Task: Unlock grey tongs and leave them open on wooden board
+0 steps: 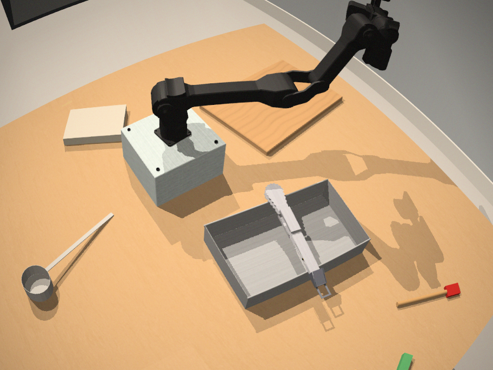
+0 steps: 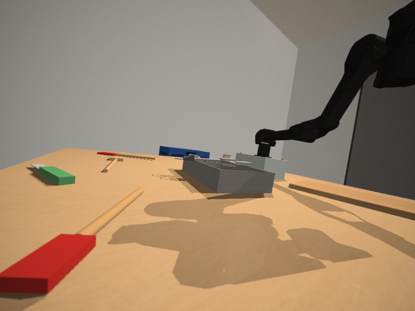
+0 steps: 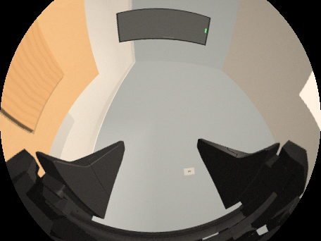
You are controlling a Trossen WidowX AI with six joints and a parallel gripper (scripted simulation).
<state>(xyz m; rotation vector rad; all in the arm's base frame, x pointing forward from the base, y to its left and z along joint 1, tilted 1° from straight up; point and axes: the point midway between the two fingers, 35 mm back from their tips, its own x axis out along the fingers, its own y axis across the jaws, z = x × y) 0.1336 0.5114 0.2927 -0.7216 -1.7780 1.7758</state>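
Right now the grey roasting tin is 24 cm ahead of my gripper tip, 50 cm to the right of it and 36 cm below it. From my gripper tip the other things lie so: beige slab (35 cm behind, 63 cm to the right, 37 cm below); wooden board (11 cm behind, 18 cm to the right, 38 cm below).
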